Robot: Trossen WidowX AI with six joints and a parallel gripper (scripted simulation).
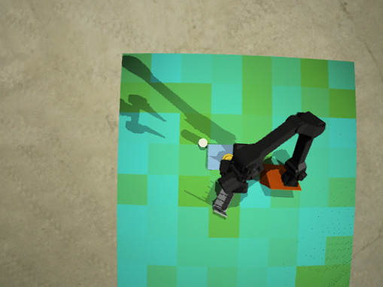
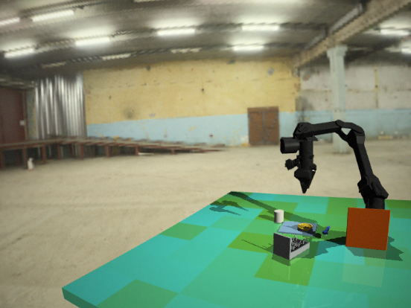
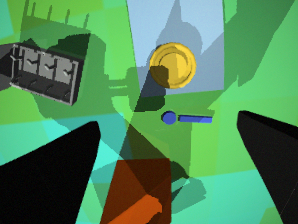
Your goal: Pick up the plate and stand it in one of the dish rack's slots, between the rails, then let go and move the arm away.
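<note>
Right now the yellow plate is 20 mm to the right of my gripper tip and 160 mm below it. Also, from my gripper tip: light blue mat (30 mm ahead, 30 mm to the right, 180 mm below); white cylinder (140 mm ahead, 90 mm to the right, 150 mm below); dark blue spoon (90 mm behind, 30 mm to the right, 180 mm below).
</note>
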